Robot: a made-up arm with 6 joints.
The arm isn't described. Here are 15 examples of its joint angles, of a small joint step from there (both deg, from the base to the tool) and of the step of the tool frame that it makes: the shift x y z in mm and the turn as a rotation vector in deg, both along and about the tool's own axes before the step.
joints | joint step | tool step
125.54 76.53 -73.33 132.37 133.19 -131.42 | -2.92 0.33 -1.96 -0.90 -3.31 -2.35 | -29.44 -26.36 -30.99 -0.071 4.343 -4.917
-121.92 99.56 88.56 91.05 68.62 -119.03 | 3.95 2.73 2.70 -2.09 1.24 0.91 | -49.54 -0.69 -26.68 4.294 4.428 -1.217
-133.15 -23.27 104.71 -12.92 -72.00 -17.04 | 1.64 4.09 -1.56 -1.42 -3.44 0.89 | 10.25 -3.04 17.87 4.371 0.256 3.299
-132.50 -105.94 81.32 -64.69 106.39 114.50 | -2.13 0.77 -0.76 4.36 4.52 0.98 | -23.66 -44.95 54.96 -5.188 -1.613 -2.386
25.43 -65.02 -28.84 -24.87 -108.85 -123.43 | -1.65 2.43 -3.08 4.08 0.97 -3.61 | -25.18 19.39 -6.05 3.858 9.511 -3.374
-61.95 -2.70 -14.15 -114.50 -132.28 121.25 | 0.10 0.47 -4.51 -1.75 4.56 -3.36 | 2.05 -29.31 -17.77 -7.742 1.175 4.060
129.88 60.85 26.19 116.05 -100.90 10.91 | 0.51 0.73 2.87 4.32 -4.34 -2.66 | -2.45 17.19 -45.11 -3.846 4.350 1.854
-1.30 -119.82 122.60 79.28 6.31 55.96 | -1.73 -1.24 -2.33 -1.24 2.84 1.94 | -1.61 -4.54 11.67 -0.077 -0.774 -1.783
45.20 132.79 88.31 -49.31 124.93 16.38 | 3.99 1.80 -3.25 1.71 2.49 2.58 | -59.40 -59.79 51.54 2.040 -7.551 -5.902
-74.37 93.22 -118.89 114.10 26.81 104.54 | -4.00 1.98 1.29 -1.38 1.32 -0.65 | 4.21 -32.65 8.63 -4.314 -0.547 -1.569
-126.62 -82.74 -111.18 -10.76 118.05 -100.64 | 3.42 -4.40 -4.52 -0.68 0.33 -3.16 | -12.84 -3.12 -36.90 -3.442 -2.902 -1.320
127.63 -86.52 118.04 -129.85 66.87 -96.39 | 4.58 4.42 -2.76 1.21 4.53 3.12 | -8.40 -11.91 22.90 2.338 2.872 1.743
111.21 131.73 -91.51 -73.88 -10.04 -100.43 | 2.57 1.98 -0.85 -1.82 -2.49 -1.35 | 18.53 59.24 -5.93 0.291 1.021 1.242
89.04 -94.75 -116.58 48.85 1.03 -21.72 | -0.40 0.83 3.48 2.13 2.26 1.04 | -14.64 -35.84 -3.70 3.649 -3.688 -4.380
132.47 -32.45 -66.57 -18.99 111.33 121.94 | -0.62 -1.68 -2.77 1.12 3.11 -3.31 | 29.89 3.84 46.07 -4.766 0.588 1.844
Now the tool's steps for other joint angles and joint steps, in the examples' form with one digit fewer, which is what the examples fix.
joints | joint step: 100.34 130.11 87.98 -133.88 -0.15 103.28 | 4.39 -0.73 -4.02 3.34 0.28 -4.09
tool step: -31.4 44.9 35.3 -7.83 -0.22 -0.61
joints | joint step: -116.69 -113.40 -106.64 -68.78 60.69 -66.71 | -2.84 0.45 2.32 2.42 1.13 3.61
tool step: 58.0 -9.3 59.8 0.62 -1.36 3.79
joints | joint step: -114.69 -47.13 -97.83 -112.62 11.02 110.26 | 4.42 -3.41 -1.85 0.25 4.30 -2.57
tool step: 51.8 72.6 -32.7 -3.08 4.22 5.73
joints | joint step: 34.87 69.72 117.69 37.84 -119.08 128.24 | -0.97 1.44 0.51 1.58 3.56 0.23
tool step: -6.5 12.4 3.9 -3.61 0.80 3.23
